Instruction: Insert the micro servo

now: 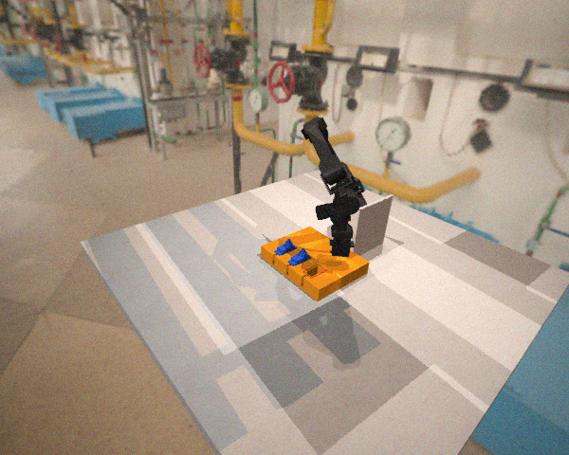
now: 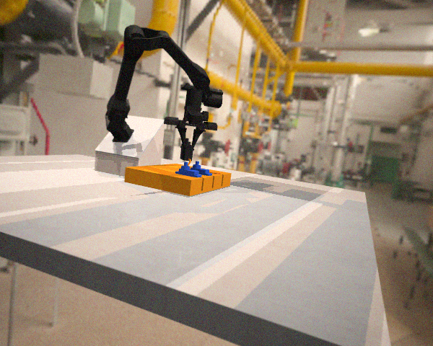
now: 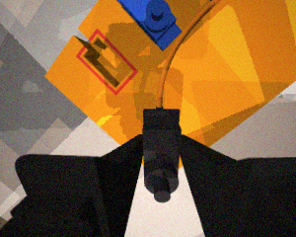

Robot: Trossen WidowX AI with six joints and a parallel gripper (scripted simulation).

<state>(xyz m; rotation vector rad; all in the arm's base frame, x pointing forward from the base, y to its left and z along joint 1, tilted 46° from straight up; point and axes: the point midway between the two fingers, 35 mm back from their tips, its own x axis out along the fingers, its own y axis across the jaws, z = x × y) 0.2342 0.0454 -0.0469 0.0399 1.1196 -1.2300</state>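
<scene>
Now: the orange deck 2 cm behind my gripper tip, 7 cm to the right of it and 10 cm below it.
</scene>
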